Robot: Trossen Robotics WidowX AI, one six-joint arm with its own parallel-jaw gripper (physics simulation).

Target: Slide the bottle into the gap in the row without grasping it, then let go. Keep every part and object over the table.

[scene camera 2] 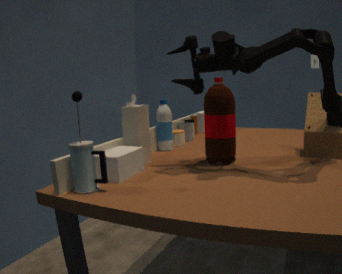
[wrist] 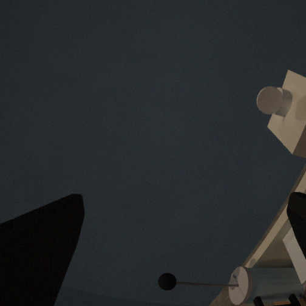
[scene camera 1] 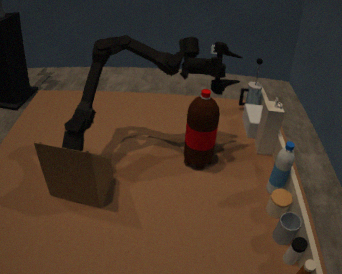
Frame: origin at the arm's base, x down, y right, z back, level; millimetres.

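Where they show: gripper, fingertip midpoint: (scene camera 2: 169, 67) (scene camera 1: 240, 69); arm's base, link origin: (scene camera 2: 336, 119) (scene camera 1: 71, 150).
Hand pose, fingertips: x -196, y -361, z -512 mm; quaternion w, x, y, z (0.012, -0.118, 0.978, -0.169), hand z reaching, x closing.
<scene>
Things, the pixels of their centre, and the offset from my fingertips.
- large dark brown bottle, body centre: (scene camera 1: 201, 128) (scene camera 2: 220, 120) dx +190, dy +139, dz +111 mm
- tall carton, body centre: (scene camera 2: 136, 129) (scene camera 1: 269, 124) dx +212, dy +1, dz -157 mm
- water bottle, body centre: (scene camera 1: 282, 168) (scene camera 2: 164, 125) dx +232, dy +236, dz -194 mm
- blue-grey mug, body centre: (scene camera 2: 85, 141) (scene camera 1: 252, 84) dx +198, dy -300, dz -91 mm
- low white box, body centre: (scene camera 2: 119, 163) (scene camera 1: 256, 121) dx +300, dy -141, dz -120 mm
- glass, body centre: (scene camera 1: 286, 229) (scene camera 2: 185, 131) dx +297, dy +451, dz -222 mm
- black-lidded jar, body centre: (scene camera 1: 294, 251) dx +295, dy +539, dz -247 mm
A large dark brown bottle (scene camera 1: 201, 112) (scene camera 2: 220, 102) with a red label and red cap stands upright on the table, apart from the row. The row of objects stands along a low pale rail (scene camera 1: 306, 212) (scene camera 2: 62, 175) at the table's edge. Some space shows between the tall carton (scene camera 1: 268, 131) (scene camera 2: 136, 127) and the water bottle (scene camera 1: 280, 171) (scene camera 2: 164, 127) with a blue cap. My gripper (scene camera 1: 240, 69) (scene camera 2: 170, 67) (wrist: 190, 206) is open and empty, with one finger above the other. It is in the air, at or above the height of the brown bottle's cap. The brown bottle does not show in the wrist view.
A blue-grey mug (scene camera 1: 254, 94) (scene camera 2: 84, 167) (wrist: 272, 285) with a thin ball-topped stick and a low white box (scene camera 1: 252, 120) (scene camera 2: 122, 162) stand beyond the carton. A jar (scene camera 1: 278, 204), a glass (scene camera 1: 287, 229) and a black-lidded jar (scene camera 1: 295, 252) follow the water bottle. A brown block (scene camera 1: 75, 175) stands near the arm's base.
</scene>
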